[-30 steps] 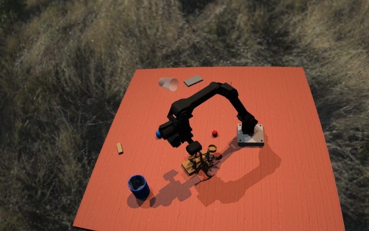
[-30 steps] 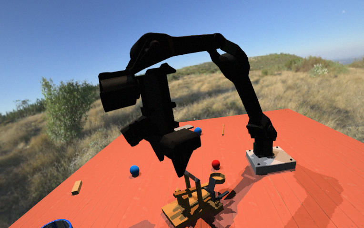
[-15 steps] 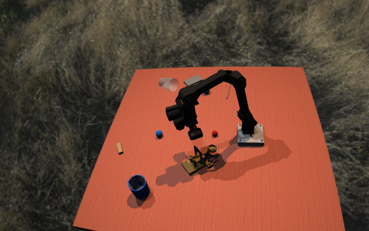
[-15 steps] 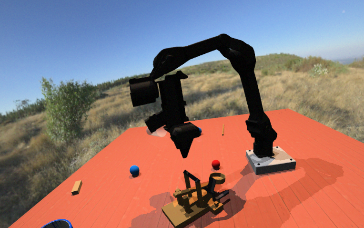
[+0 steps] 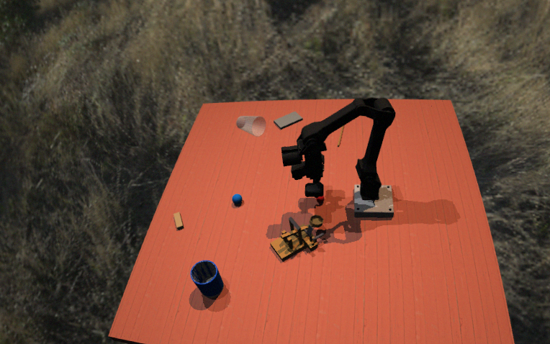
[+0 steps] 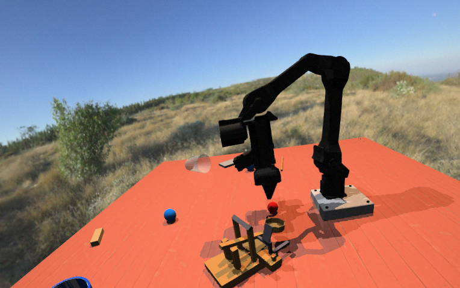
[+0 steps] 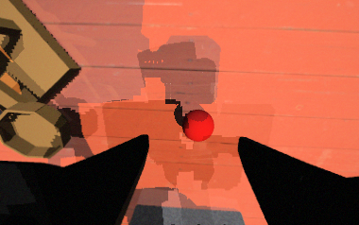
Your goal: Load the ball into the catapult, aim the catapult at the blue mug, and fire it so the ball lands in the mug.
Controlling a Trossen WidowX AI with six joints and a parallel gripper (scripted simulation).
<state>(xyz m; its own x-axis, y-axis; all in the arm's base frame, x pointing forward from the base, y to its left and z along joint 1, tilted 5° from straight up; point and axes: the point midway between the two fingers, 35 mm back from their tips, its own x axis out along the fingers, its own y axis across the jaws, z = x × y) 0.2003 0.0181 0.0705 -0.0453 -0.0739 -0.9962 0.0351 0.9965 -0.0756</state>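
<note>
Now: the red ball 10 mm behind my gripper tip, 10 mm to the right of it and 50 mm below it. Round my gripper tip: thin stick 110 mm behind, 400 mm to the right, 60 mm below; then wooden catapult 40 mm ahead, 170 mm to the left, 10 mm below; then blue mug 350 mm ahead, 360 mm to the left, 40 mm below.
</note>
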